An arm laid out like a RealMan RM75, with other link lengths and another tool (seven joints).
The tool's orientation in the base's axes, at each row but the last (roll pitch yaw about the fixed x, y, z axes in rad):
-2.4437 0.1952 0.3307
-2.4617 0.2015 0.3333
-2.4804 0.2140 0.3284
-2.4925 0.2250 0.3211
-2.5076 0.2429 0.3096
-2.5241 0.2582 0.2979
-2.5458 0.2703 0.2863
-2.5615 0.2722 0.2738
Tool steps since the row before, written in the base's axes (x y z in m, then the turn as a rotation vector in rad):
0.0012 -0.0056 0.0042 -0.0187 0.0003 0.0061
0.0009 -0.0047 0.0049 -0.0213 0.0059 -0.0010
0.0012 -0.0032 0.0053 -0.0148 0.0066 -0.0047
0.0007 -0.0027 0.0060 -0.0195 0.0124 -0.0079
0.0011 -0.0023 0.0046 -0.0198 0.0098 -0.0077
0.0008 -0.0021 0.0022 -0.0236 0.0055 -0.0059
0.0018 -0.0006 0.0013 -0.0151 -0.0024 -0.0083
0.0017 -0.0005 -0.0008 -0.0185 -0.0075 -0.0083
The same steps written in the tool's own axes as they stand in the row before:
-0.0015 0.0018 -0.0067 -0.0184 -0.0065 0.0021
-0.0017 0.0008 -0.0066 -0.0176 -0.0068 0.0115
-0.0010 -0.0005 -0.0062 -0.0106 -0.0043 0.0124
-0.0015 -0.0013 -0.0063 -0.0125 -0.0077 0.0196
-0.0008 -0.0007 -0.0052 -0.0136 -0.0057 0.0182
-0.0004 0.0006 -0.0031 -0.0187 -0.0035 0.0161
0.0012 0.0000 -0.0020 -0.0124 0.0051 0.0111
0.0017 0.0010 -0.0002 -0.0169 0.0092 0.0099

